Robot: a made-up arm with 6 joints.
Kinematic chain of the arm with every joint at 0, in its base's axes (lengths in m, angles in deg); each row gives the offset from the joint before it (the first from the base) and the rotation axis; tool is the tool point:
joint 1: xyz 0 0 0.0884 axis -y
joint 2: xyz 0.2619 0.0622 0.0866 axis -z
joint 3: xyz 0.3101 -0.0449 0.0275 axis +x
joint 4: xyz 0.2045 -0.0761 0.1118 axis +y
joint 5: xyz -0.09 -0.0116 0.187 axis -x
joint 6: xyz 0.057 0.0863 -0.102 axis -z
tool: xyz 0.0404 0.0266 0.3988
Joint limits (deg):
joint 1: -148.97..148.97
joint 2: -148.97..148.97
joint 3: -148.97..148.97
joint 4: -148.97..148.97
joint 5: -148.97..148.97
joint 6: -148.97..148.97
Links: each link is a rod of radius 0.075 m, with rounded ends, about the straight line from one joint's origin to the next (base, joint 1, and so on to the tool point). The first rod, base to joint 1, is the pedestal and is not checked.
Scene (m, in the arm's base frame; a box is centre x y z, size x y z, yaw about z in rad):
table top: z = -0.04
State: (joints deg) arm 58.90 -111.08 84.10 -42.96 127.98 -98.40
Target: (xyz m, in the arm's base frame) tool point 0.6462 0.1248 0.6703
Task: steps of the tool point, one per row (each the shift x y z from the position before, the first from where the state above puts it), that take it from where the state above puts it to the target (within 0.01 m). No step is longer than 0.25 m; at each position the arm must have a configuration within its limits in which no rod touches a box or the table.
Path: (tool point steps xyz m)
1: 0.0722 -0.0096 0.1665
2: 0.1287 -0.0493 0.1464
3: 0.1727 -0.0923 0.0991
4: 0.1927 -0.1320 0.0307
5: 0.1830 -0.1618 -0.0473

